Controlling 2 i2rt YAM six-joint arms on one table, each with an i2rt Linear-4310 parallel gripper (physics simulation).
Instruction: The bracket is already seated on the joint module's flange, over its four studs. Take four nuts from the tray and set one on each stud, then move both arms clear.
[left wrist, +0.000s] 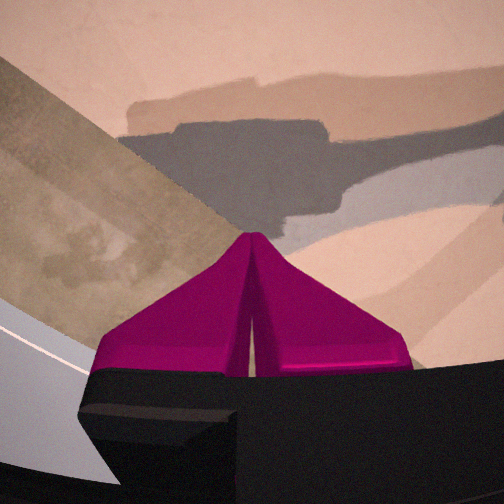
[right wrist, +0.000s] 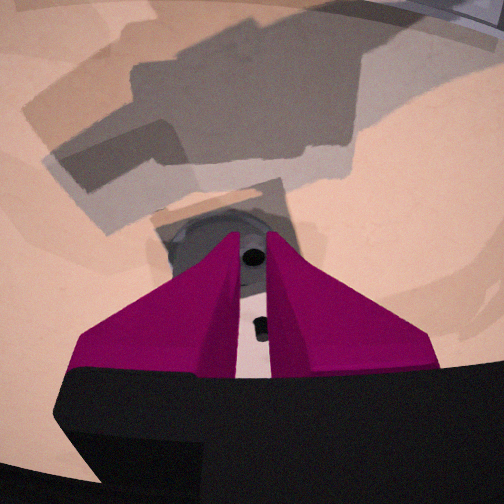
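In the right wrist view my right gripper (right wrist: 253, 245) is shut on a grey nut (right wrist: 253, 256) with a dark hole, held at the magenta fingertips. Below it lies the dark round joint module (right wrist: 210, 240). Between the fingers I see a strip of the pale bracket (right wrist: 250, 350) with one dark stud (right wrist: 260, 328) standing on it. The nut hangs above the module, apart from that stud. In the left wrist view my left gripper (left wrist: 251, 240) is shut with nothing between its fingers, above the table. The other studs are hidden by my fingers.
A tan textured patch (left wrist: 75, 215) lies left of the left gripper, with a grey-blue area (left wrist: 35, 400) beyond a white line at the lower left. Arm shadows cross the table in both views. A grey edge (right wrist: 450, 15) shows at the top right of the right wrist view.
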